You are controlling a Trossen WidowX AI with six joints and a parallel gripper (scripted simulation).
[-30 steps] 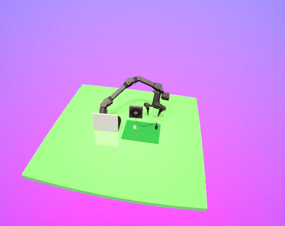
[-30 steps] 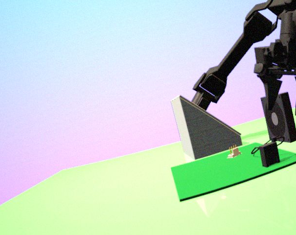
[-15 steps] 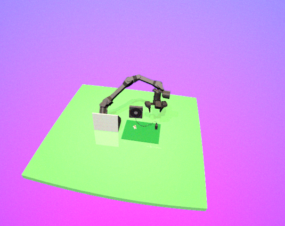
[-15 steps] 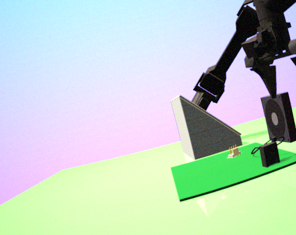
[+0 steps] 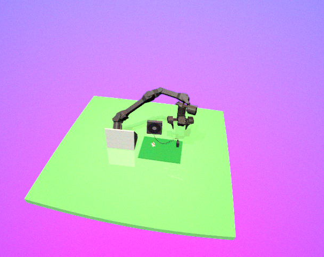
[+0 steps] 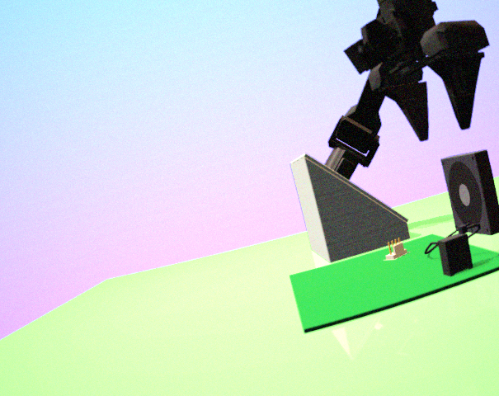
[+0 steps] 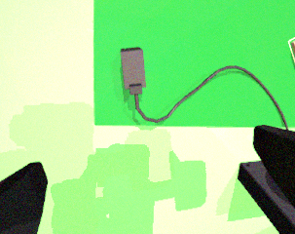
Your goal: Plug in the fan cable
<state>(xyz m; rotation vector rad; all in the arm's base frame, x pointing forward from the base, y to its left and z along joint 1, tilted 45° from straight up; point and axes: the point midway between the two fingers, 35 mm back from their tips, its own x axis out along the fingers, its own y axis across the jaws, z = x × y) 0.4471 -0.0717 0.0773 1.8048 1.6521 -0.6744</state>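
Right now my gripper tip is 13 cm above the dark fan plug and 2 cm to the left of it. Round my gripper tip: black fan: 18 cm behind, 12 cm to the left, 9 cm below; dark green board: 16 cm below, 12 cm behind, 6 cm to the right.
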